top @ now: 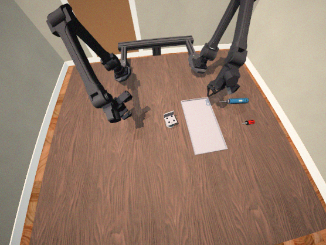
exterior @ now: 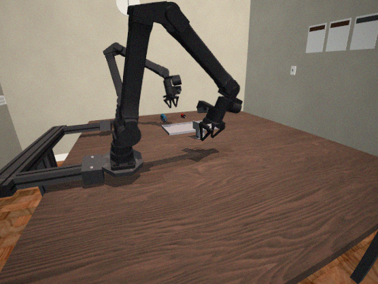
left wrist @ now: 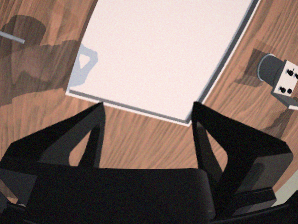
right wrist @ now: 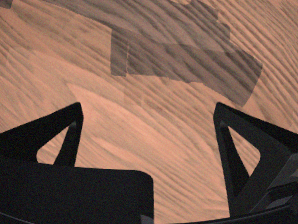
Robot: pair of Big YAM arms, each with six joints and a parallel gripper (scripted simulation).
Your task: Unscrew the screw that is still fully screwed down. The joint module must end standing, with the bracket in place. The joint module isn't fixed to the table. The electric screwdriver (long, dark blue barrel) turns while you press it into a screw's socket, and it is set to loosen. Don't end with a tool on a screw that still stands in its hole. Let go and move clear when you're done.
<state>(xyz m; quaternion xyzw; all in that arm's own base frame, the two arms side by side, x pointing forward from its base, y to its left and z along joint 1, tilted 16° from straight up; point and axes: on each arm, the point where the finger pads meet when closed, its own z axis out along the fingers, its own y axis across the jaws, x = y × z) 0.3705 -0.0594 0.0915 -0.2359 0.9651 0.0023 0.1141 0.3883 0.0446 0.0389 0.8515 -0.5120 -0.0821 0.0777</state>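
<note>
My right hand is 9 cm short of the bracket, 29 cm to the right of it and 3 cm above it. From my right hand the other things lie so: joint module body: 9 cm ahead, 29 cm to the left, 8 cm below; flat tray: 12 cm ahead, 52 cm to the left, 10 cm below; small red-handled screwdriver: 16 cm ahead, 85 cm to the left, 9 cm below.
</note>
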